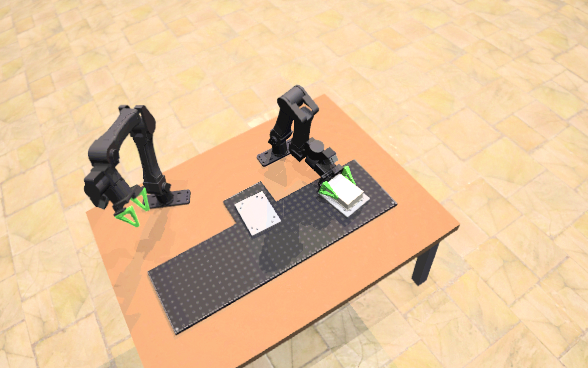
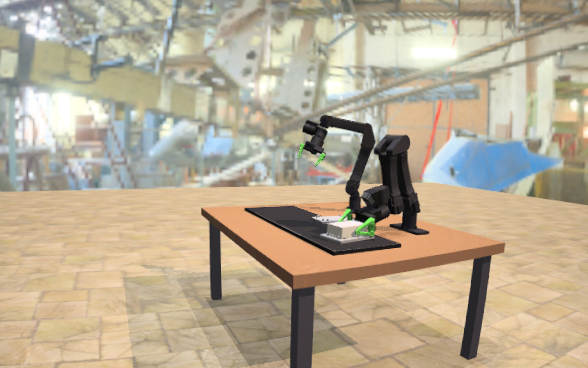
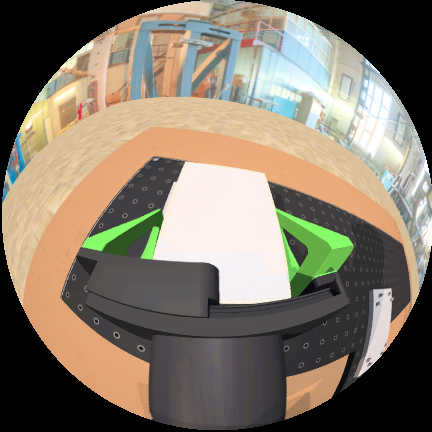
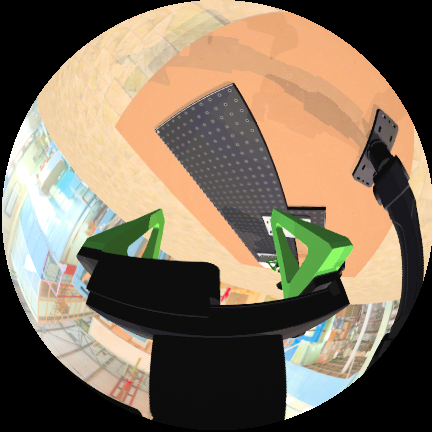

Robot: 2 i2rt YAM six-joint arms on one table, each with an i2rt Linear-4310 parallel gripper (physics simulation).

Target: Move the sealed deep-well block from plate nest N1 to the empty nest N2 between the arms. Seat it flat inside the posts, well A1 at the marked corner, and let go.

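Places are measured from the left arm's base along level axes (x left, y ahead, z down), in centimetres.
Where they show: left gripper, fingertip midpoint: point(image 1: 346, 192) point(image 2: 346, 228) point(image 3: 216, 214) point(image 4: 270, 262); right gripper, fingertip midpoint: point(image 1: 143, 218) point(image 2: 306, 162) point(image 4: 217, 214); left arm's base, link origin: point(image 1: 280, 152) point(image 2: 408, 230); right arm's base, link origin: point(image 1: 166, 200) point(image 4: 376, 150).
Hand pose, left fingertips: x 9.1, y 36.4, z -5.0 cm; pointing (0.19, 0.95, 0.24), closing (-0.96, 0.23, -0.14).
Observation:
Each offset is from my left fingertips to the top centre of the thing. "spot": to the spot under its first point. Level surfaces: height alone.
The sealed white deep-well block @(dx -0.6, dy -1.0, dz -1.7 cm) point(image 1: 347, 190) point(image 2: 342, 228) point(image 3: 221, 229) sits in nest N1 @(spot: dx -3.2, dy +6.0, dz +1.2 cm) point(image 1: 350, 209) at the right end of the black hole board @(dz +3.7 cm) point(image 1: 227, 269) point(image 2: 286, 217) point(image 3: 132, 193) point(image 4: 225, 153). My left gripper point(image 1: 337, 182) point(image 2: 356, 222) point(image 3: 216, 214) is open, low over the board, with one green finger on each long side of the block. The empty nest N2 @(dx -32.2, dy -12.4, dz +1.5 cm) point(image 1: 256, 213) point(image 2: 325, 217) point(image 3: 379, 326) point(image 4: 268, 221) is a bare white plate with posts at the board's back middle. My right gripper point(image 1: 135, 207) point(image 2: 310, 154) point(image 4: 217, 211) is open and empty, raised high at the far left of the table.
The orange table @(dz +5.0 cm) point(image 1: 405, 237) point(image 2: 325, 269) carries the board and both arm bases point(image 1: 270, 156) point(image 1: 175, 196). The long left part of the board has nothing on it. The table edge lies close behind nest N1.

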